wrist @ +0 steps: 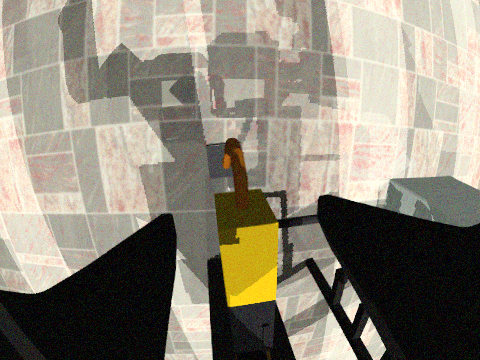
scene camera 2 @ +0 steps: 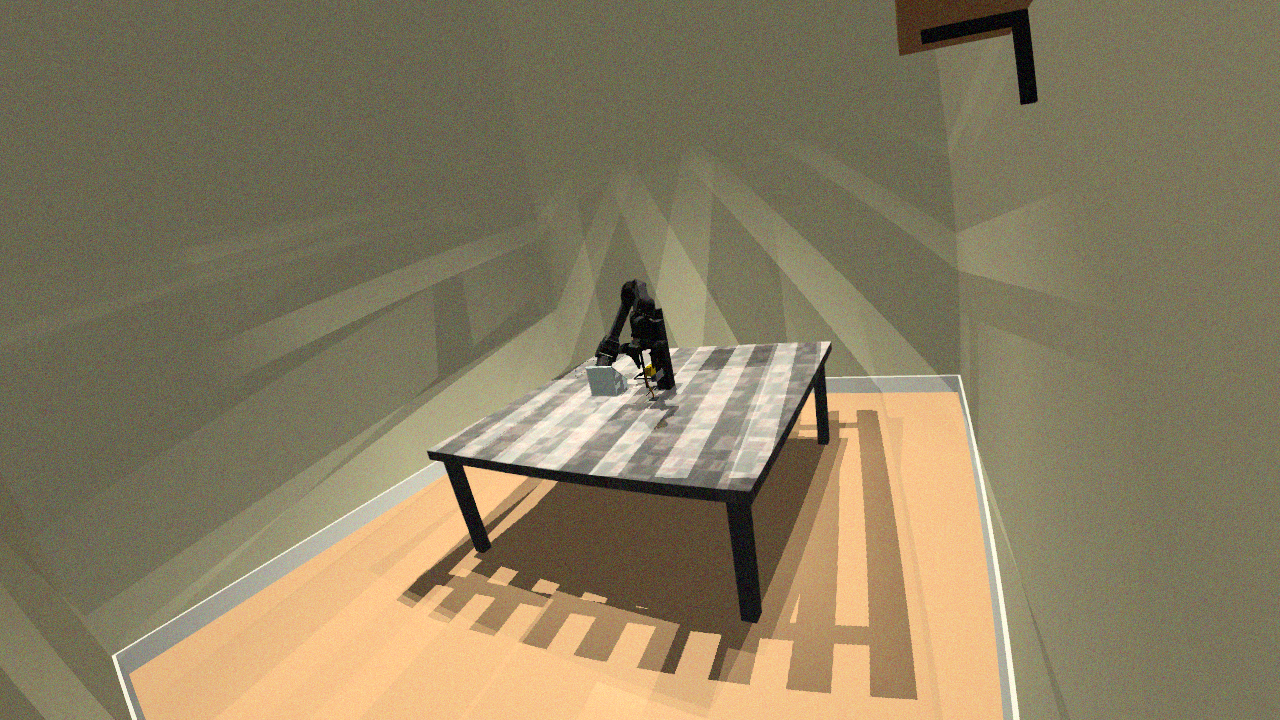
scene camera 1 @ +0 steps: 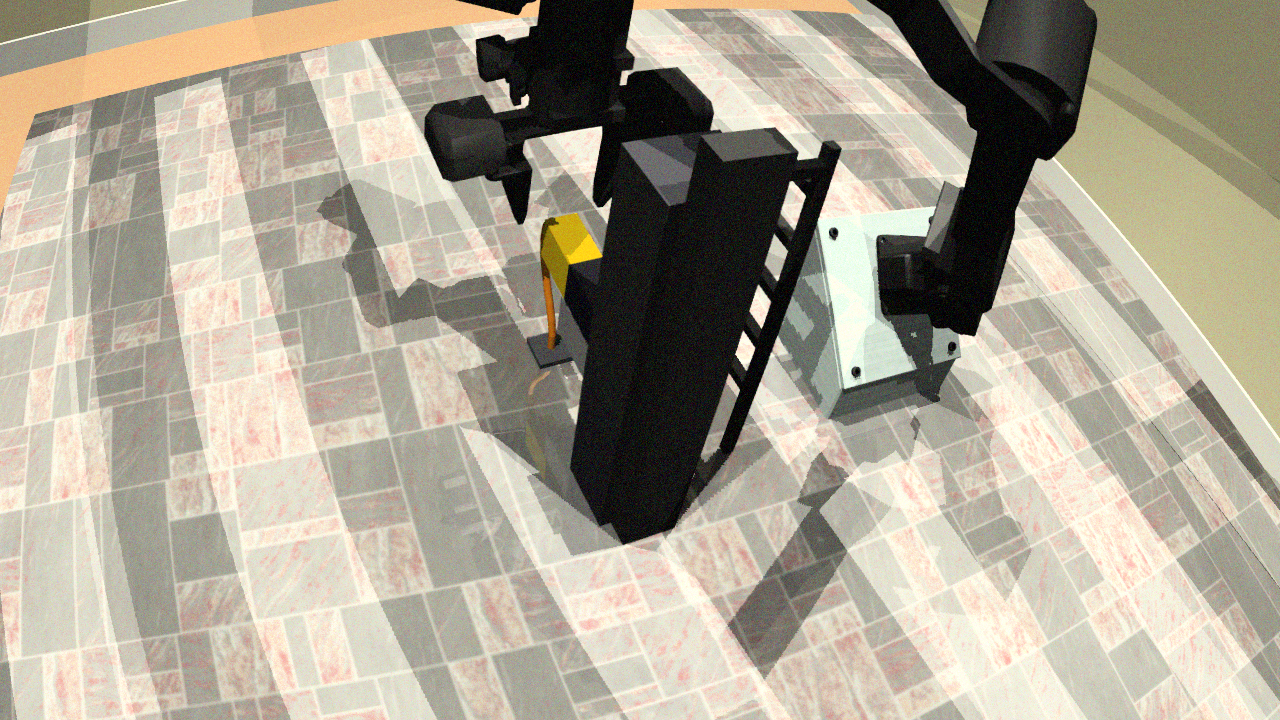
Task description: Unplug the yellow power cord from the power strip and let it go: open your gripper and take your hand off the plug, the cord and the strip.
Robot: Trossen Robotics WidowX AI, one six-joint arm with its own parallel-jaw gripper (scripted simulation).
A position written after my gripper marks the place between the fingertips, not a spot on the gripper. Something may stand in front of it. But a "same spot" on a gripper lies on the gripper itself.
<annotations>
my gripper: wrist; scene camera 2 646,368; scene camera 1
same spot on my gripper: (wrist: 409,273) = (scene camera 1: 607,145)
</annotations>
